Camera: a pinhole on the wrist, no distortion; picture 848 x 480 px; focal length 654.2 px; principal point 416.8 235.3 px. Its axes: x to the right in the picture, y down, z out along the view. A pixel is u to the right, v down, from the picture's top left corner.
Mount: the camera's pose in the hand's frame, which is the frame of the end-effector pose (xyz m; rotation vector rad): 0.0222 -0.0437 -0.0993 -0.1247 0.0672 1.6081
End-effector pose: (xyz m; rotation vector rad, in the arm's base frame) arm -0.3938 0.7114 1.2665 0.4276 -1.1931 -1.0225
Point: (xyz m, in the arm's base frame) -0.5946 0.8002 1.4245
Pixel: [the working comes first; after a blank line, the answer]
In the camera's frame: 0.0781 -0.0063 0.3702

555 224
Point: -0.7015 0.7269 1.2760
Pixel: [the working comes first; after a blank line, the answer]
In the camera's frame: -0.1166 0.0244 0.3745

213 278
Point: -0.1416 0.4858 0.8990
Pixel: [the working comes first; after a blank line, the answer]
In the camera's frame: -0.1984 0.0563 -0.3368

behind the camera
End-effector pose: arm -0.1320 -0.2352 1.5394 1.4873 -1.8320 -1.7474
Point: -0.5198 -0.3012 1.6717
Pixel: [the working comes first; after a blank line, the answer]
In the camera's frame: 0.3186 -0.1729 0.3372

outside the picture
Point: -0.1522 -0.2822 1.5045
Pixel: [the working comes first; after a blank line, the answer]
In the camera's frame: 0.0213 -0.0434 0.0958

outside the picture
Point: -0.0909 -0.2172 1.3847
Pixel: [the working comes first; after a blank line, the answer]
In the camera's frame: -0.1253 -0.0172 0.1090

outside the picture
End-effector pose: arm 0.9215 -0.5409 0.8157 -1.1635 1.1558 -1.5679
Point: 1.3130 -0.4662 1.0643
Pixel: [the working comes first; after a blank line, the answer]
In the camera's frame: -0.2295 0.1187 0.4813

105 397
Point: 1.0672 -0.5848 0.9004
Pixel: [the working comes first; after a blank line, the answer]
In the camera's frame: -0.0464 -0.0137 0.2571

299 201
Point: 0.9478 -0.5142 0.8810
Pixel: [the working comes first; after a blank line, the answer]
In the camera's frame: -0.0369 0.0373 0.1270

227 428
